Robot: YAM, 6 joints.
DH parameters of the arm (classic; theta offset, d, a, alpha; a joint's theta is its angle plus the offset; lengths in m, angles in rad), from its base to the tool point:
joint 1: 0 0.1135 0.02 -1.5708
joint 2: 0 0 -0.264 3.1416
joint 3: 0.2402 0 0.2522 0
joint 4: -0.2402 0 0.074 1.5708
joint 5: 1.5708 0 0 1.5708
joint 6: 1.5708 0.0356 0 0
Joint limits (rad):
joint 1: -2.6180..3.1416
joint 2: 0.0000..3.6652
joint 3: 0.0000..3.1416
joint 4: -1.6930..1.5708
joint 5: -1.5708..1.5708
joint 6: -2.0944..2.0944
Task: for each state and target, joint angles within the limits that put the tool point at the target. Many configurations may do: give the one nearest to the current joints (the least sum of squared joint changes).
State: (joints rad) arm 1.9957 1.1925 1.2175 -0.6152 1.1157 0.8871
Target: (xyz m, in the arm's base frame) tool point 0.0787 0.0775 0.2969
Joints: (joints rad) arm 1.0874 0.6609 0.7674 -0.9575 1.2392 0.8871
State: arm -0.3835 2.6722 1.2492 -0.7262 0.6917 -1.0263
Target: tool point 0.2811 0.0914 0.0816
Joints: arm 0.3868 2.0755 1.1022 -1.0012 0.6445 -1.0263
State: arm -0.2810 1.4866 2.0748 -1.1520 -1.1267 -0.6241
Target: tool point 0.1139 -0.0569 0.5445
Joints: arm -0.7120 1.1946 2.0399 -1.2720 -1.0768 -0.6241
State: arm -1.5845 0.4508 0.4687 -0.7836 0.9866 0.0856
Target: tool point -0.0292 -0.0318 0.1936
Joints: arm -1.5777 0.0915 0.3935 -1.2019 0.9511 0.0856
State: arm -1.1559 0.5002 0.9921 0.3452 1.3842 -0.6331
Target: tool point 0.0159 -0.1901 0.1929
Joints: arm -1.3058 1.0442 0.3553 0.1940 1.3141 -0.6331
